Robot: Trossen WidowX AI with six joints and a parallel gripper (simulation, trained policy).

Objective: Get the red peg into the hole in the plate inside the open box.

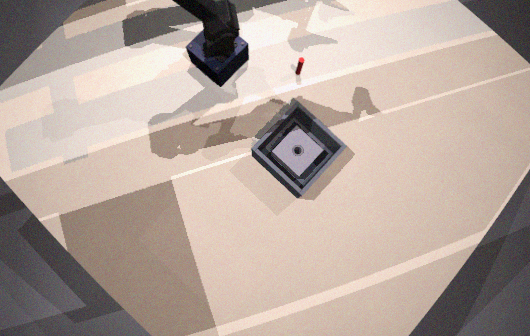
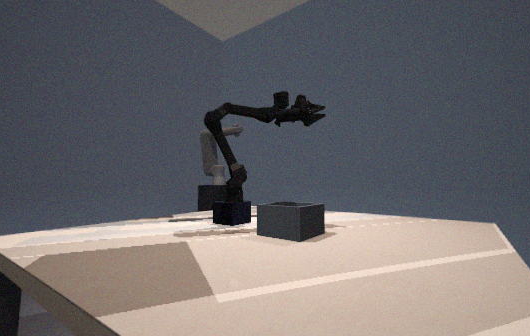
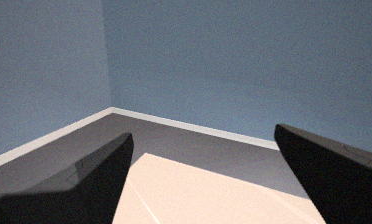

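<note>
The red peg is 140 mm behind my gripper tip, 120 mm to the right of it and 440 mm below it. Round my gripper tip: dark grey box (20 mm behind, 310 mm to the right, 450 mm below).
</note>
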